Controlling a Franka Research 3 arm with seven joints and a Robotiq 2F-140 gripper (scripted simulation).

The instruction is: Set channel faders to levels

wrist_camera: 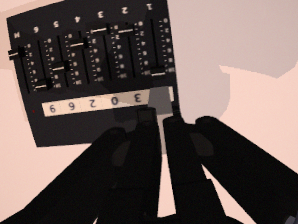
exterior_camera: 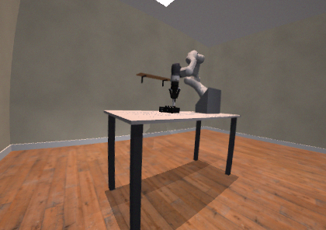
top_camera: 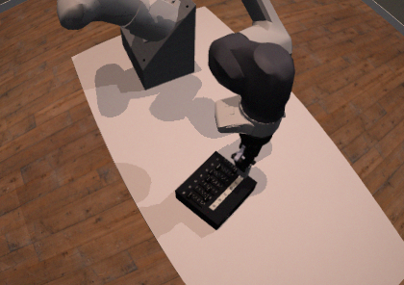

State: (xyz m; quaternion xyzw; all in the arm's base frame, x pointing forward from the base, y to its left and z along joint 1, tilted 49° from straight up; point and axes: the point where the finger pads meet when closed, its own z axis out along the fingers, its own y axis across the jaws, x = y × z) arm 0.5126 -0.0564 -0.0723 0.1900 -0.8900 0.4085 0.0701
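Now: hand 150 mm to the left of the master fader, 40 mm above it and 10 mm past it.
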